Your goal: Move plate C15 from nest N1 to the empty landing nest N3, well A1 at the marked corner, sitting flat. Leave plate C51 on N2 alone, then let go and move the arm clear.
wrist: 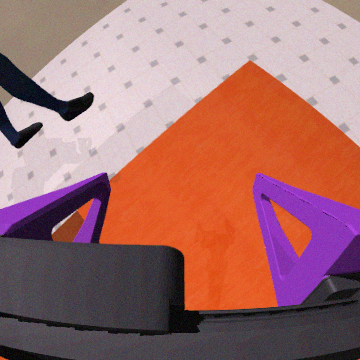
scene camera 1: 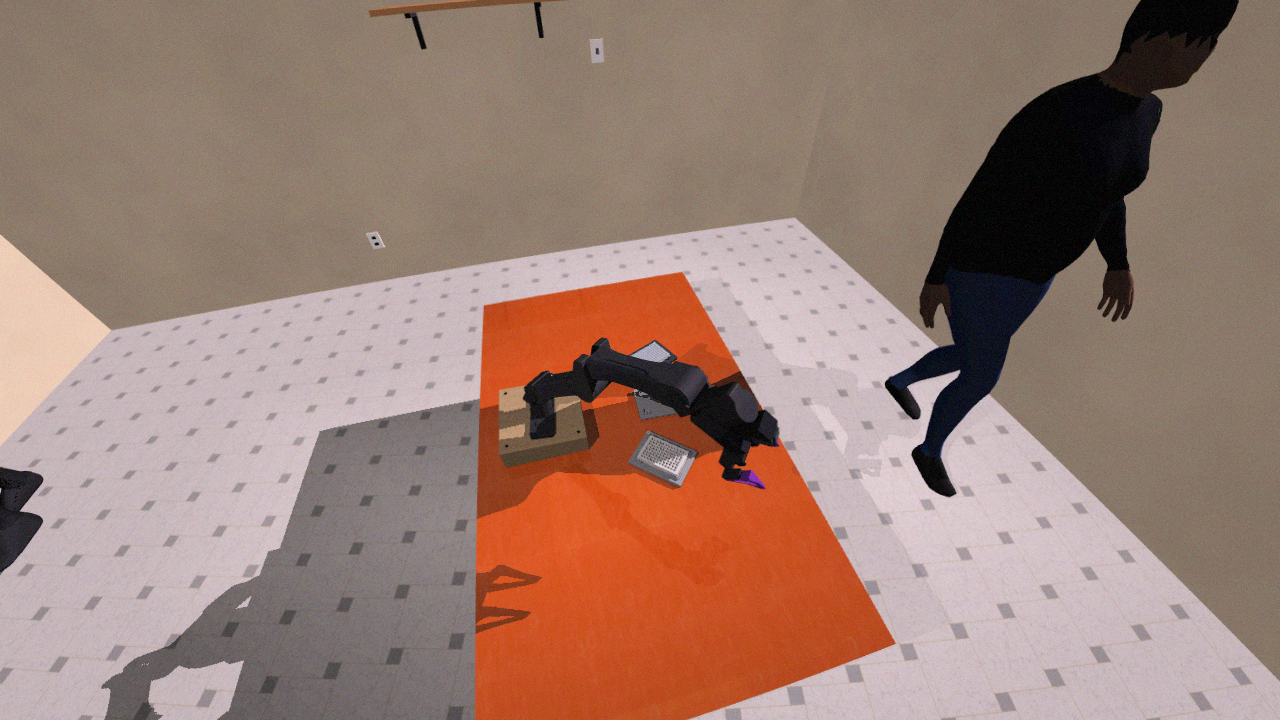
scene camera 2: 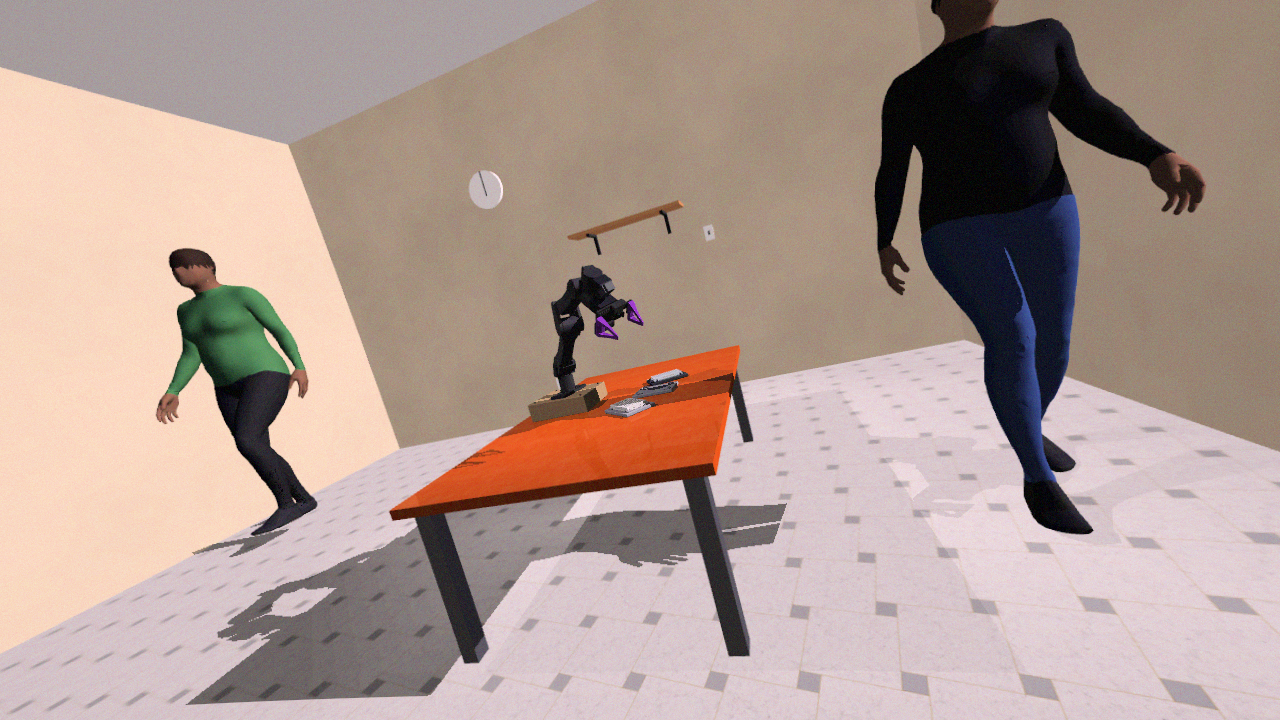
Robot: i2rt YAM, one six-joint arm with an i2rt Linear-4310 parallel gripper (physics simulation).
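A white well plate [scene camera 1: 663, 454] [scene camera 2: 629, 407] sits in the grey nest nearest scene camera 1. A grey nest [scene camera 1: 657, 409] [scene camera 2: 657, 389] in the middle of the row looks empty and is partly behind the arm in the scene camera 1 view. A pale plate [scene camera 1: 654, 351] [scene camera 2: 666, 377] sits in the far nest, partly hidden by the arm there. Plate and nest labels are too small to read, so I cannot tell which is C15 or C51. My gripper [scene camera 1: 770, 465] [scene camera 2: 629, 329] [wrist: 181, 180] is open and empty, raised high above the table, beyond the nests from the arm base.
The black arm stands on a wooden base block [scene camera 1: 543, 447] [scene camera 2: 572, 402] on the orange table [scene camera 1: 626, 626] [scene camera 2: 581, 465] [wrist: 210, 140]. A person in black [scene camera 1: 1047, 179] [scene camera 2: 984, 134] stands beyond the table's long edge. A person in green [scene camera 2: 228, 331] is at the left.
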